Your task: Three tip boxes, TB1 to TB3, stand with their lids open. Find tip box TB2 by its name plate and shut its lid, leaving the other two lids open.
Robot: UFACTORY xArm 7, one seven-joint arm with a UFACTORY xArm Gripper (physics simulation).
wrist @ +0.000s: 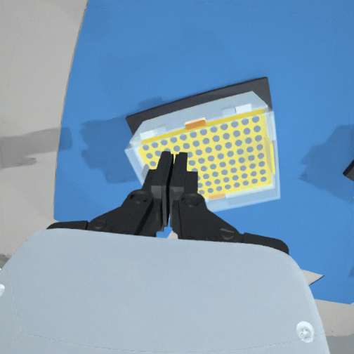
In view: my gripper (174, 170) and a blue mat (123, 64).
